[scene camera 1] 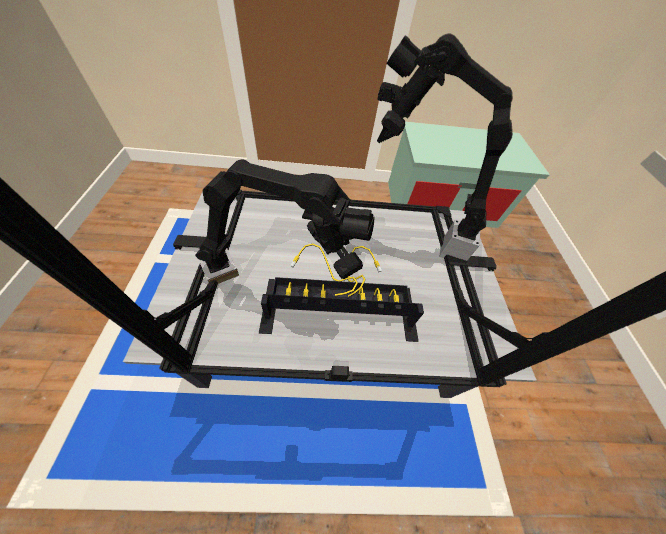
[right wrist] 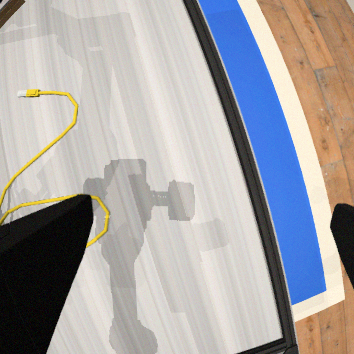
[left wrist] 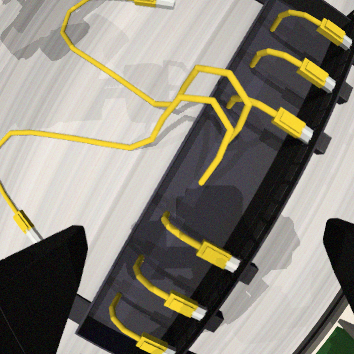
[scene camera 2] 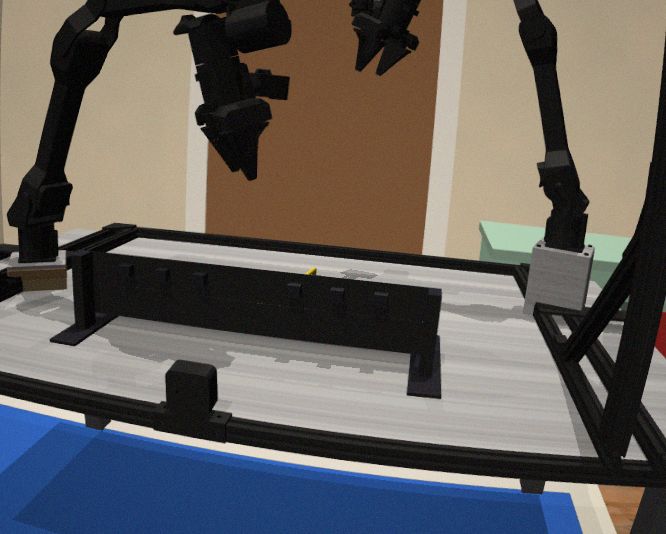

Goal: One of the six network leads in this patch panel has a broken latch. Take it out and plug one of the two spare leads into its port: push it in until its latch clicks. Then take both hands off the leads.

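The black patch panel stands on the table, with yellow leads plugged in, three in each half, such as a lead and a lead. I cannot make out which latch is broken. One spare lead's plug lies behind the panel at the left. The other spare plug lies behind it at the right. Their cables cross over the panel's tray. My left gripper is open above the panel, empty. My right gripper is open, high above the table's far side.
A small black camera block is fixed at the front rail. Black frame posts rise at both sides of the table. A green cabinet stands behind the right arm's base.
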